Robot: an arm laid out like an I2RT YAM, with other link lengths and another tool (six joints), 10 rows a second.
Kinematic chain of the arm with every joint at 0, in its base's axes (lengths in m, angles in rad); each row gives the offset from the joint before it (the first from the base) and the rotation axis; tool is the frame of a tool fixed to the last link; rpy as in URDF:
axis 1: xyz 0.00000 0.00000 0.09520 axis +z
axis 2: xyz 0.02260 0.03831 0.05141 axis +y
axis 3: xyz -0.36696 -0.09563 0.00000 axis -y
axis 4: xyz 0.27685 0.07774 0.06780 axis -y
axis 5: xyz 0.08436 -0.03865 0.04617 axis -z
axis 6: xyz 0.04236 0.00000 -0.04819 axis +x
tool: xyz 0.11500 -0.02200 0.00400 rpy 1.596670 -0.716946 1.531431
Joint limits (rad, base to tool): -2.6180..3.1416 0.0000..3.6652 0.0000..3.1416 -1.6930..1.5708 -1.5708..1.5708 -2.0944..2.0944
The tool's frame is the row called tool.
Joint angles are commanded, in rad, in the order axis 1, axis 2, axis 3, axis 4, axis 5, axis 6. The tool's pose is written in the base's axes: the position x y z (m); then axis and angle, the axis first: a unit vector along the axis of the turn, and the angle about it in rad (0 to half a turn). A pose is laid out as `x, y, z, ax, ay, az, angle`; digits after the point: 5 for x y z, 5 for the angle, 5 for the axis.
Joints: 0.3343, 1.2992, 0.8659, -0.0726, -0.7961, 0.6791
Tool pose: 0.33262, 0.20074, 0.33326, -0.77919, -0.42494, -0.46075, 2.39552
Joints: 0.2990, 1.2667, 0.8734, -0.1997, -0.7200, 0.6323
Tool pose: 0.32987, 0.17536, 0.32281, -0.80514, -0.39845, -0.43930, 2.48525
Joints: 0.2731, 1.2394, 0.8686, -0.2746, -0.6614, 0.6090
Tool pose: 0.32556, 0.15597, 0.31448, -0.82288, -0.37742, -0.42476, 2.55052
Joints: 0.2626, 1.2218, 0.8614, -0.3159, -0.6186, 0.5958
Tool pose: 0.32163, 0.14482, 0.30817, -0.83312, -0.36578, -0.41487, 2.59424
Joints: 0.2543, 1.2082, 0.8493, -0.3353, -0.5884, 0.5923
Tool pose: 0.31850, 0.13659, 0.30252, -0.84056, -0.35557, -0.40868, 2.62363
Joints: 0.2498, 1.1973, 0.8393, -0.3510, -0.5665, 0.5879
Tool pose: 0.31526, 0.13090, 0.29795, -0.84566, -0.34960, -0.40328, 2.64498
